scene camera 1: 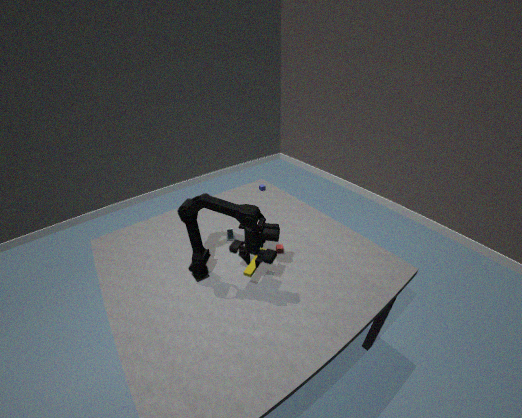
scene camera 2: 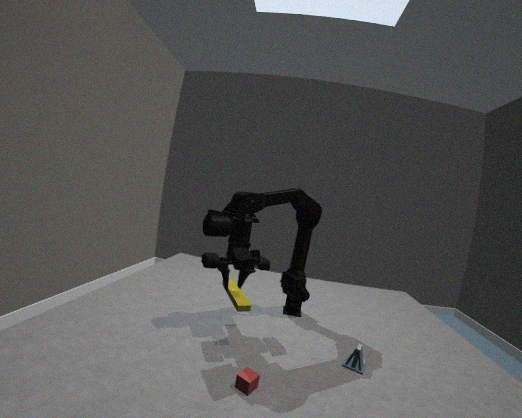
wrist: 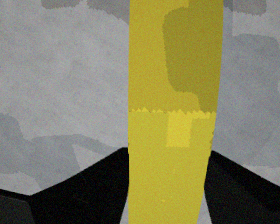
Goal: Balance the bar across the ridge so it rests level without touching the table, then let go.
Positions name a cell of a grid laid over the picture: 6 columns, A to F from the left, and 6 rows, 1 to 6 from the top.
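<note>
Yellow bar (wrist: D2), held by the gripper (scene camera 2: C5). Gripper also visible (scene camera 1: C4), (wrist: D5).
</note>
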